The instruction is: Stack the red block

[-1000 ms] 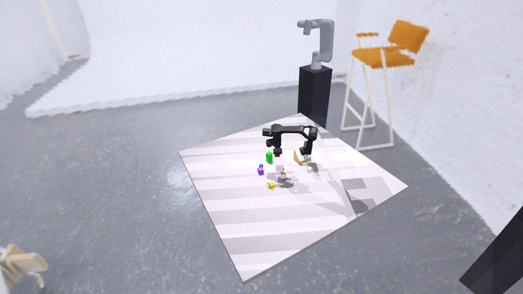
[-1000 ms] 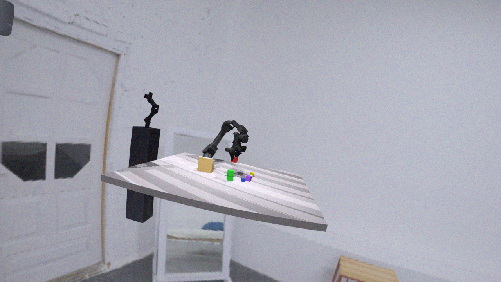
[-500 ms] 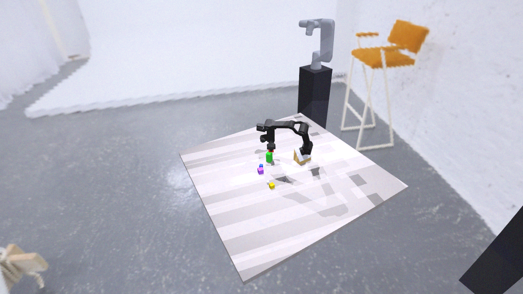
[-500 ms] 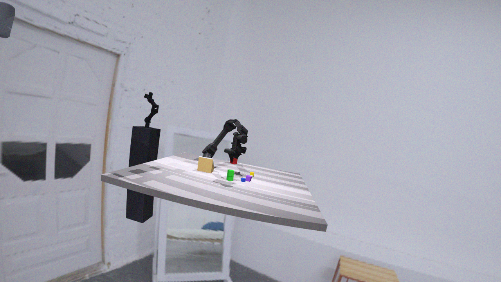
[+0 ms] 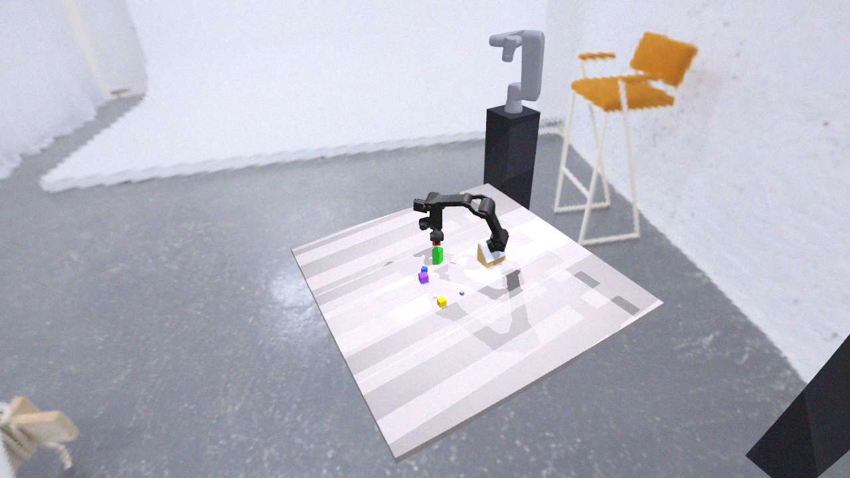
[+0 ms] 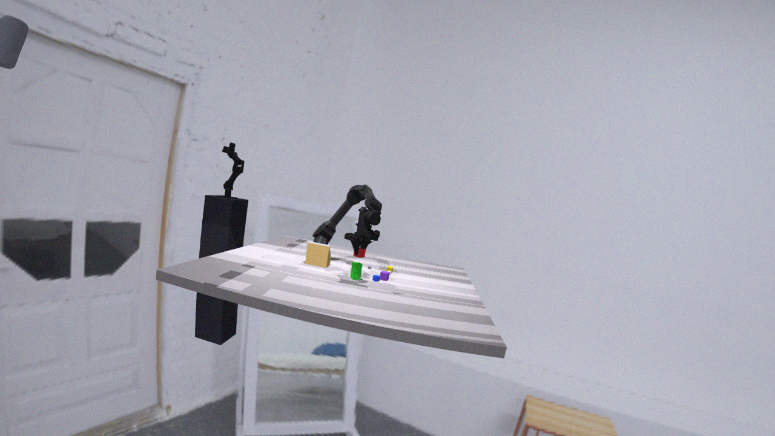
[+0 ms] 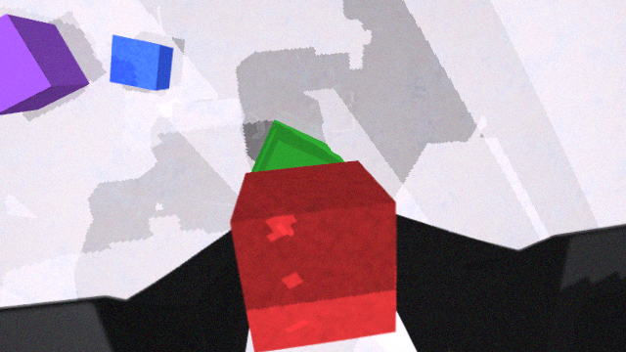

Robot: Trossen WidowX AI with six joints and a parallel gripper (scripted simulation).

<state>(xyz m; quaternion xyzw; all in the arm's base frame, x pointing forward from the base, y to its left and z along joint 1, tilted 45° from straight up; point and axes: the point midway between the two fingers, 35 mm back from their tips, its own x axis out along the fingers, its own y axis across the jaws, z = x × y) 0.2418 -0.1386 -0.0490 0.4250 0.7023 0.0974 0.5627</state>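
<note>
The blue block lies 100 mm below my gripper tip, 90 mm ahead of it and 40 mm to the left of it. Round my gripper tip: purple block 130 mm ahead, 100 mm below, 90 mm to the left; yellow block 270 mm to the left, 140 mm ahead, 100 mm below; red block 10 mm above.
</note>
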